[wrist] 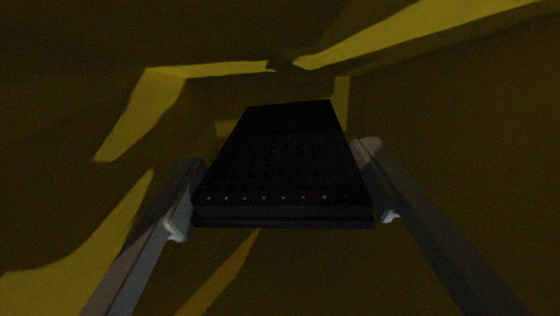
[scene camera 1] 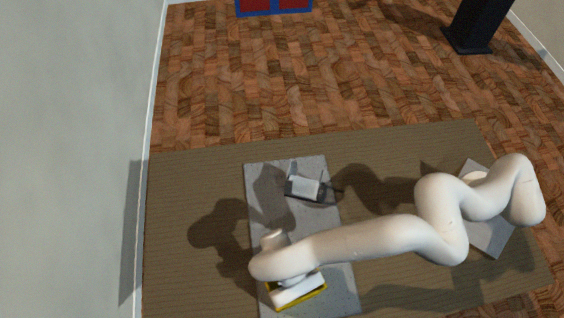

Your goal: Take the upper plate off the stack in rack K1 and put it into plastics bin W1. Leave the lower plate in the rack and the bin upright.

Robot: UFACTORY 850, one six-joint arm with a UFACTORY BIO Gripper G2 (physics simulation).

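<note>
In the wrist view, my gripper (wrist: 283,182) is shut on a black well plate (wrist: 287,155), with one finger at each side edge. The plate and fingers are inside the yellow bin W1 (wrist: 150,100) (scene camera 1: 302,299), whose dark walls surround them. Whether the plate touches the bin's floor cannot be told. In the scene view, the bin is upright at the front left, mostly covered by the white gripper body and arm. A small grey fixture (scene camera 1: 303,187) with upright posts stands behind the arm. I cannot tell for certain whether it is rack K1, and a lower plate cannot be made out there.
The bin and fixture stand on a grey perforated board (scene camera 1: 312,220) on the wood-grained table (scene camera 1: 200,175). The arm (scene camera 1: 370,237) reaches across from its base at the right. Farther back on the floor are a blue and red container (scene camera 1: 274,6) and a black pillar (scene camera 1: 475,22).
</note>
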